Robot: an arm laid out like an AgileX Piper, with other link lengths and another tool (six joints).
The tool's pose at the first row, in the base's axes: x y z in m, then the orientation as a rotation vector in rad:
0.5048, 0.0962, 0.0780, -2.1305, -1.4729, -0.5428
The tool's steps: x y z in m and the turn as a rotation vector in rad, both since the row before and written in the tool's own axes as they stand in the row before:
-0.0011, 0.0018, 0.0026, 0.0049, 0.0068, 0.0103
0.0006, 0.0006, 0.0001, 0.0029, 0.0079, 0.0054
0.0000, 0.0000, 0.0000, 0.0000, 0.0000, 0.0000
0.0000, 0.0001, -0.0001, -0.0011, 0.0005, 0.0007
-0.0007, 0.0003, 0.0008, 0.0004, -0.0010, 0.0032
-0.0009, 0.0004, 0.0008, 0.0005, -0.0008, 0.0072
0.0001, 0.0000, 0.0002, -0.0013, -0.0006, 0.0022
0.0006, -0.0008, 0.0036, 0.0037, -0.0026, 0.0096
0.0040, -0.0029, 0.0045, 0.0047, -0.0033, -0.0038
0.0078, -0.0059, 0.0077, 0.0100, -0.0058, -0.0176
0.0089, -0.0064, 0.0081, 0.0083, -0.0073, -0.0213
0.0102, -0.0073, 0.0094, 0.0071, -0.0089, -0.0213
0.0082, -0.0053, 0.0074, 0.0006, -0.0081, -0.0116
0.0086, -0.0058, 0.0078, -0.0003, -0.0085, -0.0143
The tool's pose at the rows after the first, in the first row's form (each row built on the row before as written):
0.5062, 0.0964, 0.0750, -2.1293, -1.4573, -0.5416
0.5070, 0.0967, 0.0752, -2.1259, -1.4468, -0.5450
0.5070, 0.0967, 0.0752, -2.1259, -1.4468, -0.5450
0.5071, 0.0966, 0.0753, -2.1269, -1.4458, -0.5461
0.5072, 0.0965, 0.0742, -2.1291, -1.4427, -0.5436
0.5073, 0.0962, 0.0730, -2.1336, -1.4349, -0.5397
0.5073, 0.0964, 0.0729, -2.1363, -1.4327, -0.5394
0.5069, 0.0993, 0.0705, -2.1407, -1.4231, -0.5302
0.5059, 0.1059, 0.0698, -2.1366, -1.4291, -0.5245
0.5036, 0.1181, 0.0693, -2.1212, -1.4519, -0.5171
0.5010, 0.1315, 0.0692, -2.1054, -1.4797, -0.5109
0.4977, 0.1468, 0.0689, -2.0911, -1.5082, -0.5041
0.4953, 0.1588, 0.0686, -2.0875, -1.5257, -0.5000
0.4924, 0.1714, 0.0682, -2.0829, -1.5465, -0.4972

